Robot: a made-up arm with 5 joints.
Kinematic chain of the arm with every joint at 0, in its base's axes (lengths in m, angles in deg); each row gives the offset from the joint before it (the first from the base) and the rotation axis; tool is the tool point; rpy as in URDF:
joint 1: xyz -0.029 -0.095 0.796 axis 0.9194 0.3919 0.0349
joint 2: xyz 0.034 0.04 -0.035 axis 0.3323 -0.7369 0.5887
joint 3: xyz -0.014 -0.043 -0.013 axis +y
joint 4: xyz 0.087 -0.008 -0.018 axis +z
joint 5: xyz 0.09 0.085 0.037 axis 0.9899 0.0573 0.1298
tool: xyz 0.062 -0.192 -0.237 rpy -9.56 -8 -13.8
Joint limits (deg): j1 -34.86..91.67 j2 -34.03..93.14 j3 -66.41..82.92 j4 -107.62..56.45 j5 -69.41..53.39
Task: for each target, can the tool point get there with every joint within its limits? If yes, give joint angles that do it. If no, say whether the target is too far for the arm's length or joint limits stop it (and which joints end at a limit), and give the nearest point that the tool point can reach.
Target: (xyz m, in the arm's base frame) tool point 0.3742 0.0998 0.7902
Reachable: yes | joints -4.70 64.66 -6.13 -61.34 42.18
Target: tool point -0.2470 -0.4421 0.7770
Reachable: no: joint limits stop it (at a limit: joint 1, joint 2, joint 3) | nearest point -0.1931 -0.3669 0.7581 | short by 0.094 m
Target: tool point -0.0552 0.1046 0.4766
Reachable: yes | joints 67.42 -12.20 -1.18 -35.16 10.61
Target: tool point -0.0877 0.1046 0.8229
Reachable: no: joint limits stop it (at a limit: joint 1, joint 3, joint 4) | nearest point -0.1015 0.1281 0.7451 | short by 0.082 m
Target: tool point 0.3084 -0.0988 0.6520
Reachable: yes | joints 26.71 -10.05 -35.28 40.99 -9.14
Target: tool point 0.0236 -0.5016 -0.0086
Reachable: no: too far | nearest point 0.0208 -0.2966 0.3789 | short by 0.438 m
